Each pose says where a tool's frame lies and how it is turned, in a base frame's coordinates. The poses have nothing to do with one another.
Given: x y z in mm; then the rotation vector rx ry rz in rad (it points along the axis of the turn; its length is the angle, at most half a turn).
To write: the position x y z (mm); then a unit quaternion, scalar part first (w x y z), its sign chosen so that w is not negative. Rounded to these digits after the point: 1 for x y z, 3 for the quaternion.
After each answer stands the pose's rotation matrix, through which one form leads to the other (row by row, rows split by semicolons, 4 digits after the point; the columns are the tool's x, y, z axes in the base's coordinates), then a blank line. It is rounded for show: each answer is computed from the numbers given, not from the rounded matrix.
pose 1, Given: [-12.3 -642.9 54.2 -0.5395 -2.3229 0.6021]
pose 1, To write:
[-12.3 -642.9 54.2 0.334 -0.207 -0.890 0.231]
-0.6908 0.2137 -0.6907; 0.5223 0.8081 -0.2724; 0.5000 -0.5489 -0.6698

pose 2, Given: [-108.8 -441.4 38.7 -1.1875 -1.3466 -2.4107]
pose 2, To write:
[-108.8 -441.4 38.7 0.068 -0.394 -0.447 -0.800]
-0.6801 0.4609 0.5701; 0.2438 -0.5912 0.7688; 0.6914 0.6618 0.2897

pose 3, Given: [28.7 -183.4 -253.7 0.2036 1.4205 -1.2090]
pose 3, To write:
[28.7 -183.4 -253.7 0.591 0.088 0.611 -0.520]
-0.2856 0.7213 0.6310; -0.5076 0.4446 -0.7380; -0.8129 -0.5310 0.2392

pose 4, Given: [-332.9 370.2 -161.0 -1.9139 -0.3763 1.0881]
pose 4, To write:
[-332.9 370.2 -161.0 0.439 -0.770 -0.151 0.438]
0.5708 -0.1509 -0.8071; 0.6172 -0.5694 0.5429; -0.5415 -0.8081 -0.2319

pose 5, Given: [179.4 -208.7 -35.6 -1.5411 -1.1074 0.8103]
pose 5, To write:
[179.4 -208.7 -35.6 0.513 -0.641 -0.461 0.337]
0.3486 0.2444 -0.9048; 0.9364 -0.0487 0.3476; 0.0408 -0.9684 -0.2458

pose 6, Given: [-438.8 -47.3 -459.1 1.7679 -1.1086 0.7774]
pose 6, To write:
[-438.8 -47.3 -459.1 0.442 0.712 -0.447 0.313]
0.4048 -0.9130 0.0517; -0.3597 -0.2110 -0.9089; 0.8407 0.3493 -0.4138

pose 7, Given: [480.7 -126.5 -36.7 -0.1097 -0.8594 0.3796]
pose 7, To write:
[480.7 -126.5 -36.7 0.890 -0.053 -0.414 0.183]
0.5906 -0.2817 -0.7562; 0.3692 0.9276 -0.0573; 0.7175 -0.2454 0.6519

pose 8, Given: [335.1 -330.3 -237.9 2.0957 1.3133 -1.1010]
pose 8, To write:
[335.1 -330.3 -237.9 0.215 0.756 0.474 -0.397]
0.2357 0.8874 -0.3963; 0.5450 -0.4583 -0.7021; -0.8046 -0.0505 -0.5917

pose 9, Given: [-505.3 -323.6 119.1 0.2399 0.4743 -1.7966]
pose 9, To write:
[-505.3 -323.6 119.1 0.592 0.103 0.204 -0.773]
-0.2769 0.9574 0.0822; -0.8732 -0.2150 -0.4374; -0.4010 -0.1929 0.8955

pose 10, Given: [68.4 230.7 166.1 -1.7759 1.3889 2.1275]
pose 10, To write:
[68.4 230.7 166.1 0.021 -0.573 0.448 0.686]
-0.3430 -0.5418 -0.7673; -0.4845 -0.5978 0.6387; -0.8047 0.5908 -0.0575

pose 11, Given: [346.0 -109.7 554.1 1.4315 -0.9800 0.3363]
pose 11, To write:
[346.0 -109.7 554.1 0.634 0.626 -0.429 0.147]
0.5892 -0.7235 -0.3597; -0.3502 0.1725 -0.9206; 0.7282 0.6684 -0.1518

